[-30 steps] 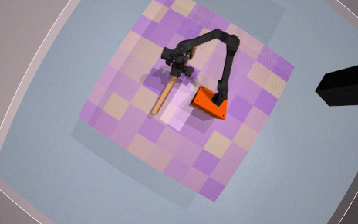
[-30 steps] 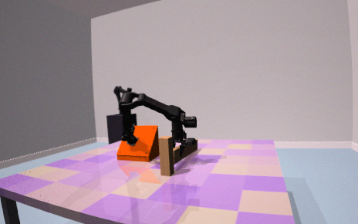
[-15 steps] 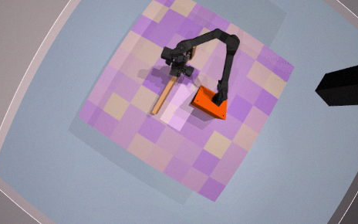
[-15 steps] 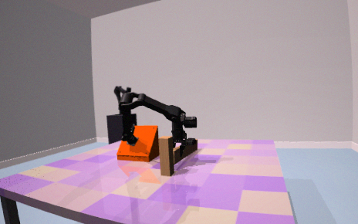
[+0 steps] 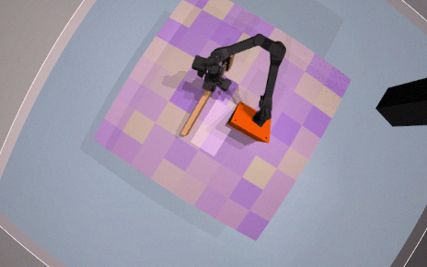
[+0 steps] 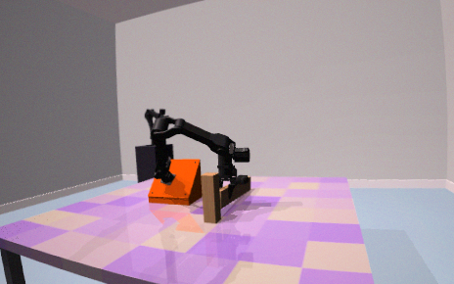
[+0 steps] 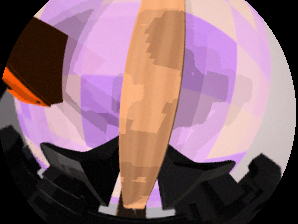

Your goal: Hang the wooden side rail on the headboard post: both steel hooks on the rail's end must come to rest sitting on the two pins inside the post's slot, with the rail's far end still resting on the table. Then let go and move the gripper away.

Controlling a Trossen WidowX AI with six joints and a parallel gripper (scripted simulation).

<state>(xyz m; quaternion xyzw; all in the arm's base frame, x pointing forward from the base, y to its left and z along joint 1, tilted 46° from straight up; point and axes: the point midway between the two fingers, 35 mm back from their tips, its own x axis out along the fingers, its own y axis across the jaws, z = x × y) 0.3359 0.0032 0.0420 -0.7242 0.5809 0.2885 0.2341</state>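
The wooden headboard post is 150 mm to the right of my gripper tip, 40 mm above it and 20 mm ahead of it.
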